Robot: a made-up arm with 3 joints. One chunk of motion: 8 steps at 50 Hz.
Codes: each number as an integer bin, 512 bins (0 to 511) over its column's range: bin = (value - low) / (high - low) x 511, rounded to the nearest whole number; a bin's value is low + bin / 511 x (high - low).
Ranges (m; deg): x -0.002..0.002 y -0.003..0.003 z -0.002..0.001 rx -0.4..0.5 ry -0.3..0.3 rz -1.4..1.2
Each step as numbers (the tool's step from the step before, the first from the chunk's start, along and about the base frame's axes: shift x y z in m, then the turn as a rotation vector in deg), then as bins.
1 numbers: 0.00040 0.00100 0.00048 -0.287 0.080 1.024
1 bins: 307 341 422 64 324 476
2 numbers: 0.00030 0.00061 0.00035 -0.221 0.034 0.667
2 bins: 294 307 400 102 284 406
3 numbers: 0.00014 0.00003 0.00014 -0.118 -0.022 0.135
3 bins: 273 258 365 160 237 302
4 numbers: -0.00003 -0.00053 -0.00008 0.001 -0.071 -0.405
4 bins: 252 210 327 228 195 196
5 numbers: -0.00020 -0.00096 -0.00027 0.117 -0.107 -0.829
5 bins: 230 174 295 294 164 112
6 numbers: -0.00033 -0.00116 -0.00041 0.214 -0.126 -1.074
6 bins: 213 157 271 349 148 64
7 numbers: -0.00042 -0.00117 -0.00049 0.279 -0.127 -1.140
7 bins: 202 156 257 386 147 51
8 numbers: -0.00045 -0.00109 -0.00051 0.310 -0.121 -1.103
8 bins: 198 163 254 403 152 58
